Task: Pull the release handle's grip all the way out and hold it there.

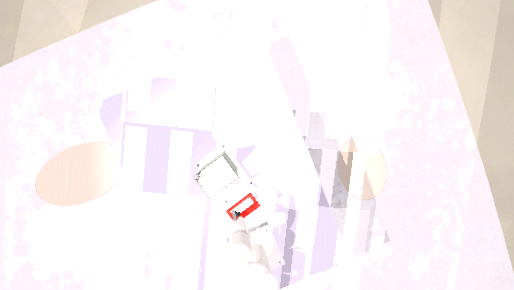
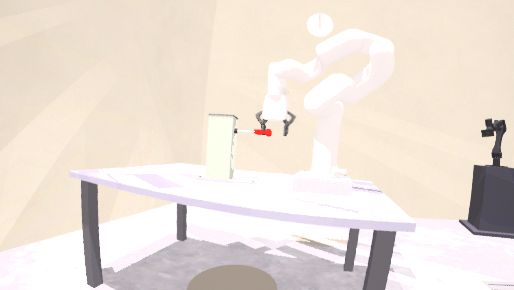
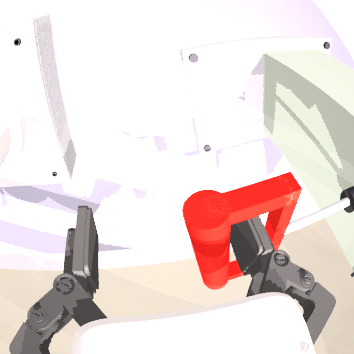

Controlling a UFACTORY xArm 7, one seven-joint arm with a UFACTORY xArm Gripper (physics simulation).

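The red release handle [image 1: 250, 210] [image 2: 263, 132] [image 3: 208, 245] is a rectangular loop with a thick round grip bar on the side away from the housing. A white rod [image 2: 245, 131] [image 3: 317, 216] joins it to a black collar [image 3: 348, 199] on the pale green upright housing [image 1: 218, 175] [image 2: 220, 150] [image 3: 325, 100]. A length of rod shows between collar and handle. My gripper [image 2: 274, 132] [image 3: 164, 216] is open and points down. One finger stands inside the loop, between the grip bar and the housing; the other is outside, well apart from the bar. Contact with the bar cannot be told.
The housing stands on a white base plate [image 3: 225, 62] with screws, on the white table [image 2: 240, 207]. The arm's base [image 2: 322, 183] is on the table, on the handle's side of the housing. A dark robot arm on a dark pedestal [image 2: 492, 200] stands beyond the table.
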